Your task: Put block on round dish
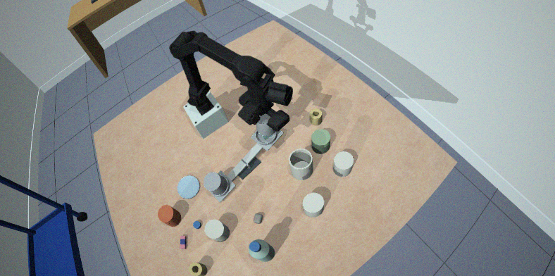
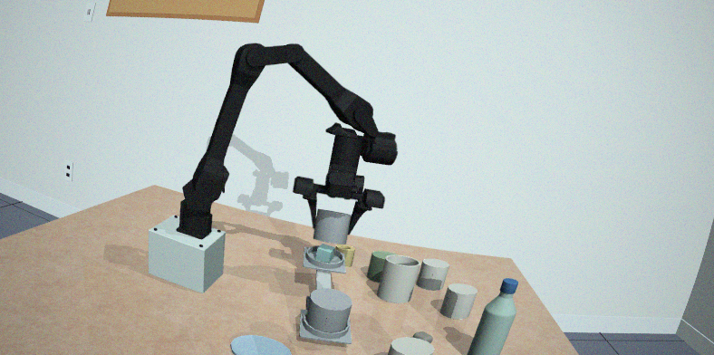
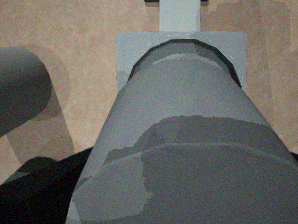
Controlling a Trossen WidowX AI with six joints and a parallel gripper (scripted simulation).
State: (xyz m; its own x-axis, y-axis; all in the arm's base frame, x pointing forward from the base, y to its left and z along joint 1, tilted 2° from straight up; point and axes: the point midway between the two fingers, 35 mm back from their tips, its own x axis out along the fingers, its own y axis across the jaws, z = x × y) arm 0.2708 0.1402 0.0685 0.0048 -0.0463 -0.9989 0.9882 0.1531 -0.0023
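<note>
Now: the teal block 50 mm below my gripper tip and 10 mm to the right of it. The rest, counted from my gripper tip: balance beam (140 mm to the right, 100 mm below, 20 mm ahead); then light blue round dish (380 mm to the right, 130 mm below, 60 mm behind); then green cylinder (150 mm ahead, 130 mm to the left, 100 mm below).
</note>
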